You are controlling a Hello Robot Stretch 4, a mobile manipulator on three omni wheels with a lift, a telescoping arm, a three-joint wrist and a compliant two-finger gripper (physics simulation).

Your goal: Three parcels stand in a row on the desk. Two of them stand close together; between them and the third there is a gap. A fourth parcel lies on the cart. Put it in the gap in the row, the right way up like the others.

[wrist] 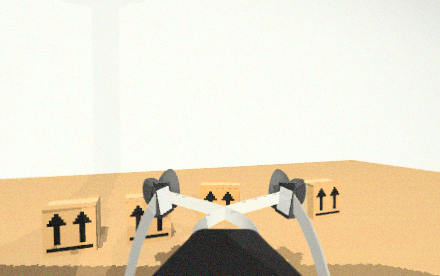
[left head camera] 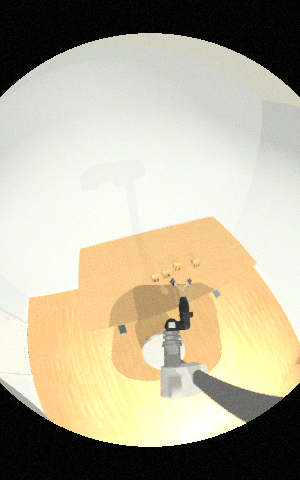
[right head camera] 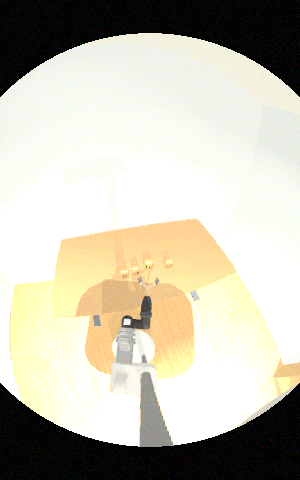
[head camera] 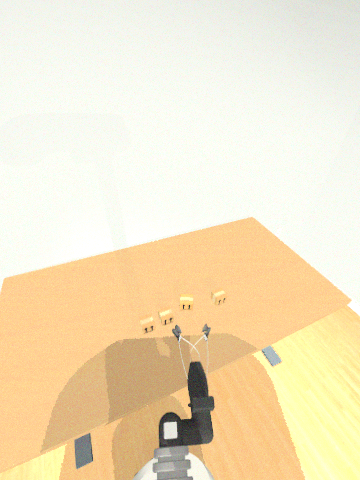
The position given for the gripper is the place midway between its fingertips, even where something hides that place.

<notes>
In view: the gripper [head camera: 191,324], an orange parcel [wrist: 224,193] and a desk [head camera: 82,361].
The gripper is seen too in the wrist view [wrist: 223,184]. The desk shows as well in the wrist view [wrist: 382,218], in the left head camera view [left head camera: 114,285] and in the right head camera view [right head camera: 87,281].
</notes>
